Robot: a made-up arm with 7 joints. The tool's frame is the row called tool.
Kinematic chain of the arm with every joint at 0, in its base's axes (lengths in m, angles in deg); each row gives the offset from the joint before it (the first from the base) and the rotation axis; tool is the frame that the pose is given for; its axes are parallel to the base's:
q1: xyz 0 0 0.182 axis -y
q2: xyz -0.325 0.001 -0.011 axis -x
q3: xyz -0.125 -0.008 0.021 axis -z
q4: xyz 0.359 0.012 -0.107 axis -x
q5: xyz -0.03 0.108 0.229 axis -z
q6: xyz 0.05 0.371 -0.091 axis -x
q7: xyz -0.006 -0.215 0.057 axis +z
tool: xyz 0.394 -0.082 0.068
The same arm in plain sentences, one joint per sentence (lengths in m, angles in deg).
The arm has seven revolute joints in a row. What follows holds with every joint at zero, and every direction is one of the base frame's. The first joint lies 0.182 m along +z from the base frame's origin and turns about -y. The second joint lies 0.325 m along -x and 0.001 m along +y and 0.011 m along -z from the first joint and turns about -x. The third joint lies 0.125 m along -x and 0.008 m along -y and 0.021 m along +z from the second joint and turns about -z. The fourth joint lies 0.359 m along +x and 0.012 m along +y and 0.107 m along -z from the third joint and turns about -x. The fifth joint lies 0.03 m along -x and 0.108 m along +y and 0.229 m along +z from the fourth joint and turns about -z. The sixth joint lies 0.05 m along +x and 0.371 m along +y and 0.091 m along -z from the fifth joint and turns about -x. The seventh joint lies 0.006 m along -x and 0.215 m along -y and 0.057 m along +z from the sixth joint and turns about +z. The tool frame, which is the frame that the pose is given for, lies 0.394 m along +x and 0.082 m along -y and 0.068 m along +z from the seventh joint; its axes are parallel to the base frame's.
